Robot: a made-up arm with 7 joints. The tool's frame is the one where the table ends. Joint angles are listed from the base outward.
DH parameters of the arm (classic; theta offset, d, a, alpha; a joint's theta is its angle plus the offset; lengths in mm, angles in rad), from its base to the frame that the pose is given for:
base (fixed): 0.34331 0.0 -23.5 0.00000
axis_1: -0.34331 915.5 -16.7 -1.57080
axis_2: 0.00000 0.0 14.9 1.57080
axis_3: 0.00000 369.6 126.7 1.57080
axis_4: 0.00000 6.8 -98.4 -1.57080
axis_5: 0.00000 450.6 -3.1 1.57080
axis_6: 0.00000 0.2 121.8 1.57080
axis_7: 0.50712 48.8 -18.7 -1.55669
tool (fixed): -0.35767 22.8 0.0 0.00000
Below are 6 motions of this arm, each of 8 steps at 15 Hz.
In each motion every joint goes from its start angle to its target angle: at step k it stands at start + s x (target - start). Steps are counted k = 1, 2, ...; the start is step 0. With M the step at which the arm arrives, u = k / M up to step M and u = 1 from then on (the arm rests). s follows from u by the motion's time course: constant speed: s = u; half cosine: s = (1 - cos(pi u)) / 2; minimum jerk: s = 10 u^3 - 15 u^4 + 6 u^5.
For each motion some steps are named. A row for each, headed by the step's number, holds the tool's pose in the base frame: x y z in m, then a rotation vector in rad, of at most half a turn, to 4 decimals.
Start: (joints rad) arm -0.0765 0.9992 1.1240 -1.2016 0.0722 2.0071 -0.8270
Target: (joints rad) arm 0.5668 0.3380 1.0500 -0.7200 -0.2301 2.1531 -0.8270
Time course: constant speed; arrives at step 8
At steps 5, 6, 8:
5: 0.4754 0.6098 1.4411 1.7788 0.8832 1.4597
6: 0.3947 0.6044 1.5224 1.7171 0.7948 1.6252
8: 0.2214 0.5489 1.6677 1.6176 0.5914 1.9495

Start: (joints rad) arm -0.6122 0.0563 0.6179 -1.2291 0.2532 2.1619 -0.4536
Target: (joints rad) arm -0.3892 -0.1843 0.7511 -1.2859 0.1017 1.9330 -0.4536
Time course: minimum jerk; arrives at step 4
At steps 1, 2, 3, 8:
1: 0.6163 -0.0238 1.5566 1.8437 -0.4040 0.4247
2: 0.5662 0.0996 1.5867 1.7584 -0.2304 0.5113
3: 0.4960 0.2125 1.6073 1.6506 -0.0800 0.5928
8: 0.4747 0.2399 1.6111 1.6194 -0.0449 0.6132

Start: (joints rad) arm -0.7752 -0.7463 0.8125 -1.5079 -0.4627 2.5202 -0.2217
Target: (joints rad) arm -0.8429 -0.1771 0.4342 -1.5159 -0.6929 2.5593 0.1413
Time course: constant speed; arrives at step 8
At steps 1, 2, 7, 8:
1: 0.3170 0.3070 1.6557 0.6807 -0.8668 0.8335
2: 0.3532 0.2398 1.6611 0.7325 -0.9132 0.7505
7: 0.5015 -0.1038 1.5897 0.9102 -1.0995 0.2927
8: 0.5219 -0.1703 1.5571 0.9292 -1.1264 0.1955

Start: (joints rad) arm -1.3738 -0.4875 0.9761 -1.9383 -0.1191 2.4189 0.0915
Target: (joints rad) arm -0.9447 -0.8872 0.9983 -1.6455 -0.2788 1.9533 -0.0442
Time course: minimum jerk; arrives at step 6
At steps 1, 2, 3, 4, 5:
1: 0.5725 -0.0793 1.3817 1.1532 -0.9538 -0.2405
2: 0.5669 0.0086 1.4127 1.0892 -0.8868 -0.1542
3: 0.5302 0.1572 1.4551 0.9753 -0.8006 -0.0142
4: 0.4589 0.3009 1.4845 0.8577 -0.7465 0.1203
5: 0.3999 0.3811 1.4954 0.7878 -0.7292 0.1980

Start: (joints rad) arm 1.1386 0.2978 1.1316 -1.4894 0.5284 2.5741 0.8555
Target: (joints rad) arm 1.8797 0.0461 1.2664 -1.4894 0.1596 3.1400 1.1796
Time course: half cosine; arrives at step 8
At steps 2, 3, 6, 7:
2: -0.4417 0.5792 1.3944 1.9375 1.6057 -0.5582
3: -0.5168 0.4911 1.4242 1.9383 1.7350 -0.5010
6: -0.6428 0.1234 1.5048 1.7897 2.2936 -0.4415
7: -0.6412 0.0446 1.5163 1.7201 2.4196 -0.4566

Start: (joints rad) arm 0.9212 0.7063 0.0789 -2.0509 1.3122 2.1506 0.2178
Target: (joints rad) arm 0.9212 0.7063 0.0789 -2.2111 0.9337 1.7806 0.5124
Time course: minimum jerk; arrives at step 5
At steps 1, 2, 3, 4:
1: 0.3282 0.5098 0.6242 1.4930 0.4666 -1.7109
2: 0.3077 0.4986 0.6127 1.3049 0.5033 -1.7274
3: 0.2772 0.4787 0.5985 1.0287 0.5276 -1.7299
4: 0.2548 0.4616 0.5901 0.8278 0.5265 -1.7152

